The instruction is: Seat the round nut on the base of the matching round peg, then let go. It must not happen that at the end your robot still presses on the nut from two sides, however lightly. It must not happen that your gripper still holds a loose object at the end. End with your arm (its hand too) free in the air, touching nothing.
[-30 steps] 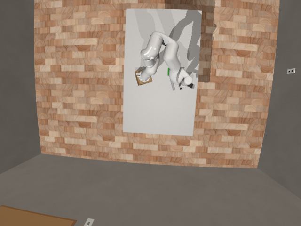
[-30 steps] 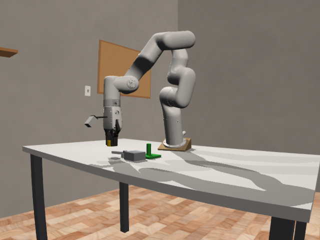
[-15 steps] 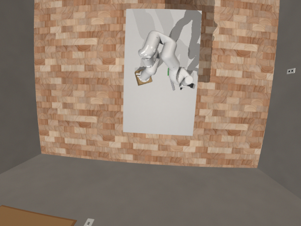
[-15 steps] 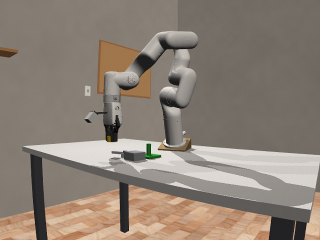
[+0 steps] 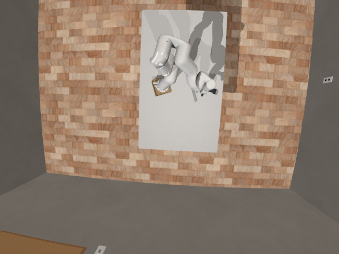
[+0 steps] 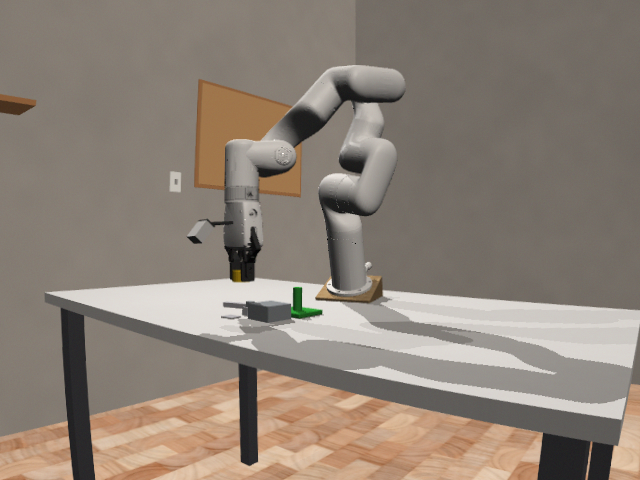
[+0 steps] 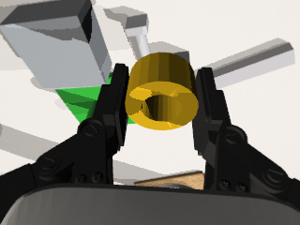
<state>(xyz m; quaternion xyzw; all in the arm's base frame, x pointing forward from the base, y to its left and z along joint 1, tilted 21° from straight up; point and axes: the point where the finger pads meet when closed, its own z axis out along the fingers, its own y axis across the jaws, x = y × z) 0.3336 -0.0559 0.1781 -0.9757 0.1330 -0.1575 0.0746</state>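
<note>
Right now the grey square block is 90 mm to the left of my hand and 80 mm below it. From my hand the other things lie so: thin grey handle (70 mm behind, 30 mm to the right, 90 mm below).
</note>
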